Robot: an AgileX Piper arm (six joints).
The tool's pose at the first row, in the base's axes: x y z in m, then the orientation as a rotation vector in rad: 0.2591, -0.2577, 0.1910, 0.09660, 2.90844, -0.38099
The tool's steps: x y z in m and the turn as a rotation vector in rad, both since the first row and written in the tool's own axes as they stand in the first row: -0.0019, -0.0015, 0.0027, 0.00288, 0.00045, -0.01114; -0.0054, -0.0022, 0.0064, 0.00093, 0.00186, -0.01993; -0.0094, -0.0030, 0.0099, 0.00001, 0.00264, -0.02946; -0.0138, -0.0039, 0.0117, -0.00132, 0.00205, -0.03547; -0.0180, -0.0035, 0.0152, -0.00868, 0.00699, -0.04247; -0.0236, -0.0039, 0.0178, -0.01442, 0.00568, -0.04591; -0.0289, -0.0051, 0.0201, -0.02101, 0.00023, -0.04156; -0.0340, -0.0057, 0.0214, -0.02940, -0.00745, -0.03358; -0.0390, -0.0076, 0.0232, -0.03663, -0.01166, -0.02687; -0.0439, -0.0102, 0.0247, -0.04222, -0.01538, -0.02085; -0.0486, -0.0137, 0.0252, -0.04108, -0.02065, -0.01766; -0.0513, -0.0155, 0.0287, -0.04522, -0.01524, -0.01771; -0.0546, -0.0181, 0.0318, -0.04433, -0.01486, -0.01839
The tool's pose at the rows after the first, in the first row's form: 0.2613, -0.2599, 0.1892, 0.08097, 2.91012, -0.38707; 0.2654, -0.2617, 0.1866, 0.06820, 2.91313, -0.38577; 0.2699, -0.2635, 0.1844, 0.05436, 2.91539, -0.38604; 0.2745, -0.2650, 0.1838, 0.04528, 2.91584, -0.38505; 0.2793, -0.2657, 0.1813, 0.03495, 2.92282, -0.37573; 0.2853, -0.2670, 0.1801, 0.02880, 2.92286, -0.36781; 0.2908, -0.2690, 0.1794, 0.03304, 2.91790, -0.35717; 0.2960, -0.2701, 0.1794, 0.04181, 2.91047, -0.34322; 0.3010, -0.2726, 0.1792, 0.04957, 2.90641, -0.33139; 0.3059, -0.2757, 0.1795, 0.05667, 2.90265, -0.32211; 0.3102, -0.2793, 0.1809, 0.06037, 2.89683, -0.32301; 0.3134, -0.2821, 0.1786, 0.06078, 2.90273, -0.31724; 0.3170, -0.2855, 0.1770, 0.06001, 2.90309, -0.31866
